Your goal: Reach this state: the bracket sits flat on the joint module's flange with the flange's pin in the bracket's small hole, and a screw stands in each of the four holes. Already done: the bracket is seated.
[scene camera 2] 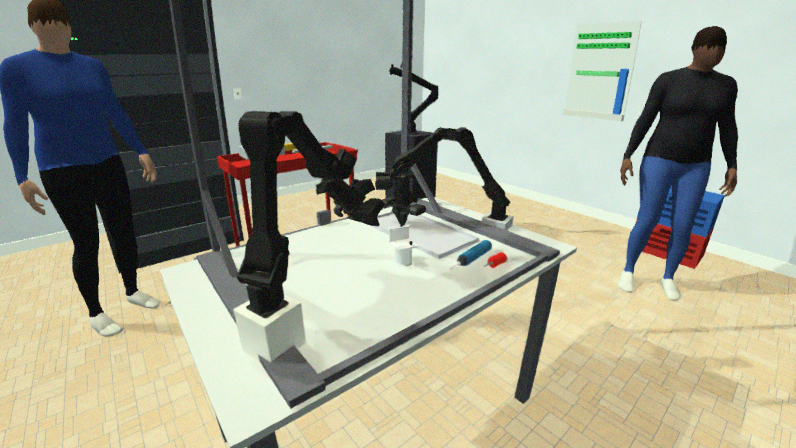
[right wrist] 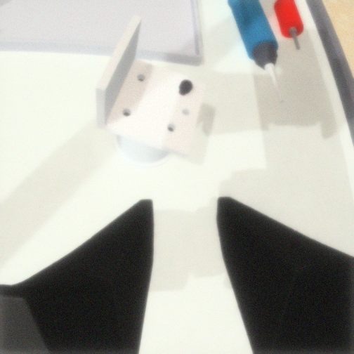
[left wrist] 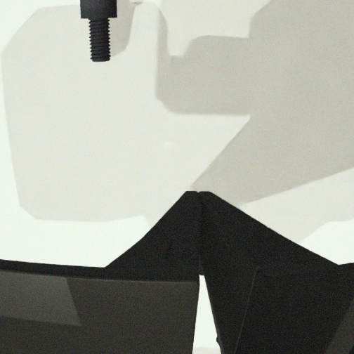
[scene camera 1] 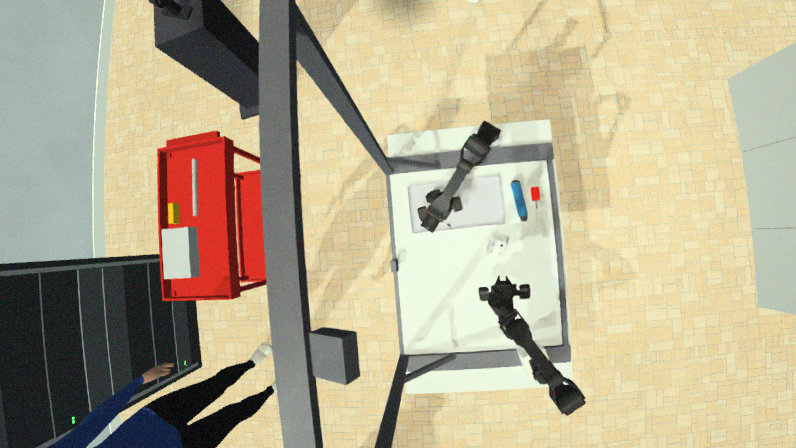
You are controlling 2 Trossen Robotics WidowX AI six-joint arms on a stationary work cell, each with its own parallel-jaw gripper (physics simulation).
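Places are measured from the left arm's base along level axes (x ahead, y left, z up), in millimetres.
Pixels of known places: right gripper, between the fingertips: (scene camera 2: 376, 225) (scene camera 1: 502, 276); left arm's base, origin of its link: (scene camera 2: 497, 217); right arm's base, origin of its link: (scene camera 2: 267, 306).
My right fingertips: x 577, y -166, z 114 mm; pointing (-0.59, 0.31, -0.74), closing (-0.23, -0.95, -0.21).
Note:
For each thing: its middle in the pictures, then the offset to it from my right fingertips.
- white L-shaped bracket, middle of its body: (scene camera 2: 403, 238) (scene camera 1: 497, 248) dy +30, dx -100, dz -74 mm
- white joint module, middle of its body: (scene camera 2: 403, 253) dy +30, dx -100, dz -124 mm
- black screw, middle of its body: (scene camera 2: 410, 244) dy +54, dx -106, dz -88 mm
- pale tray, middle of its body: (scene camera 2: 418, 229) (scene camera 1: 455, 204) dy -64, dx -339, dz -148 mm
- blue driver, middle of its body: (scene camera 2: 470, 255) (scene camera 1: 520, 206) dy +206, dx -233, dz -136 mm
- red-handled tool, middle of its body: (scene camera 2: 493, 261) (scene camera 1: 535, 198) dy +283, dx -247, dz -139 mm
The white L-shaped bracket (scene camera 1: 497, 244) (scene camera 2: 398, 233) (right wrist: 156, 100) sits on the white joint module (scene camera 2: 402, 256) (right wrist: 142, 153), which hides the flange. A black screw (right wrist: 185, 87) (scene camera 2: 411, 242) stands in one bracket hole; three other screw holes look empty, and a fainter small spot shows beside them. My left gripper (left wrist: 196, 203) (scene camera 2: 401, 222) is shut and empty over the tray side; its fingertips are hidden in scene camera 1. Another black screw (left wrist: 99, 39) shows beyond its tips, head cut off. My right gripper (right wrist: 184, 209) (scene camera 1: 503, 278) is open and empty, near the bracket.
The pale tray (scene camera 1: 490, 218) (scene camera 2: 445, 253) (right wrist: 100, 30) lies beyond the bracket. A blue driver (scene camera 1: 518, 200) (scene camera 2: 475, 252) (right wrist: 254, 30) and a red-handled tool (scene camera 1: 535, 193) (scene camera 2: 496, 259) (right wrist: 289, 17) lie beside it. A dark frame rail (scene camera 1: 558, 250) edges the table.

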